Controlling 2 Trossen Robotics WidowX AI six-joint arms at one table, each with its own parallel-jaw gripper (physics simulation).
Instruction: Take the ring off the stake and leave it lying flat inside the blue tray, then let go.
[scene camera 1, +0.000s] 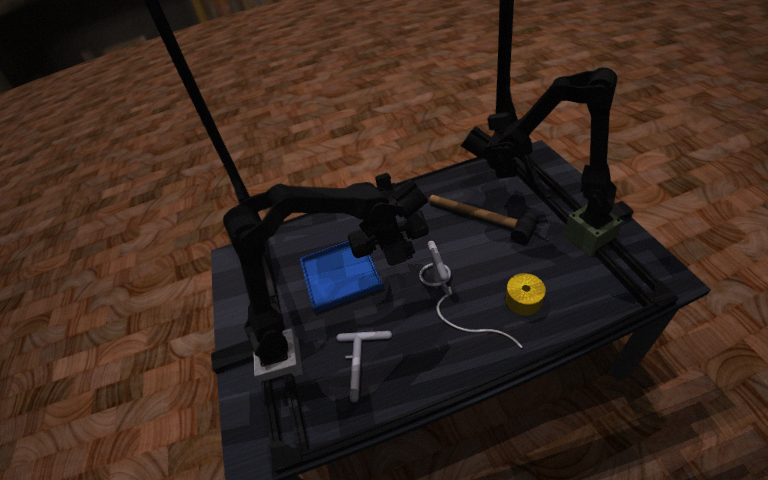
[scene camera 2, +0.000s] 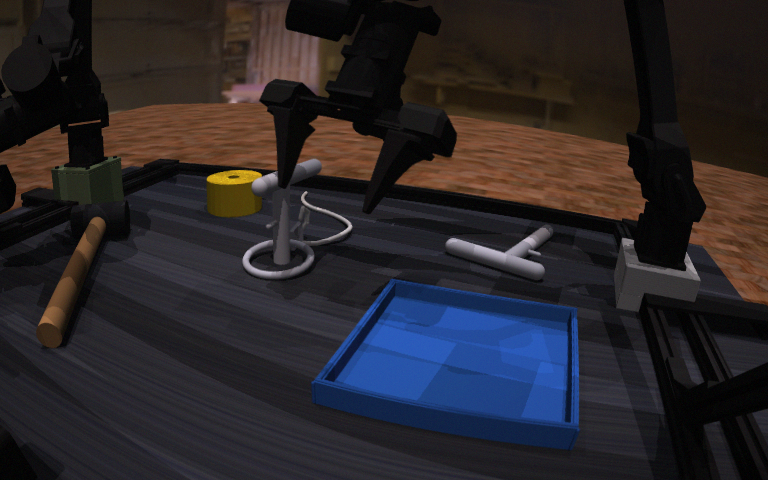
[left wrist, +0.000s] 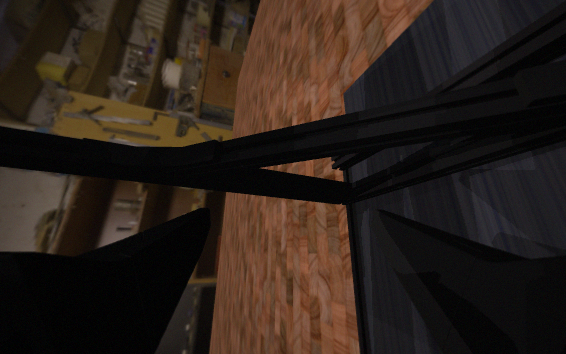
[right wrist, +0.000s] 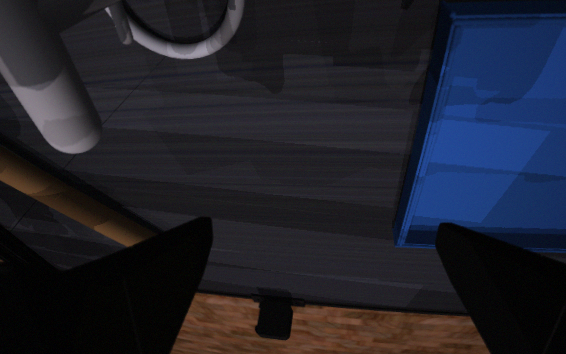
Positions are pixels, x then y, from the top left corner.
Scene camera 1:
my left gripper: 506, 137
my right gripper: 391, 242
T-shaped piece: 379, 335, on the table
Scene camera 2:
my right gripper: 321, 199
T-shaped piece: 512, 261
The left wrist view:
my left gripper: 292, 217
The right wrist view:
my right gripper: 324, 231
